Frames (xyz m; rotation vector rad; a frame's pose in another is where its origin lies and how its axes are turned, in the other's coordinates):
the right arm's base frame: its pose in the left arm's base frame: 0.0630 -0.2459 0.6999 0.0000 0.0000 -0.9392
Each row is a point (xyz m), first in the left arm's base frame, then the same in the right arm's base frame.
Working: the left arm's base frame: its pose in the right arm's base frame: -0.2357 0.0943 -0.6999 0.0000 0.0000 0.9392

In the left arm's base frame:
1: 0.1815 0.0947 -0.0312
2: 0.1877 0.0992 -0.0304
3: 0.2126 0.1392 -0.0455
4: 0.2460 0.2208 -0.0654
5: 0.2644 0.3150 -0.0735
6: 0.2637 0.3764 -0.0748
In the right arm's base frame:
1: -0.2049 0.2967 -0.7311
2: -0.2049 0.3044 -0.7303
3: -0.2225 0.3481 -0.7454
4: -0.2686 0.4233 -0.7653
5: -0.3338 0.4937 -0.7734
6: -0.3837 0.5294 -0.7747

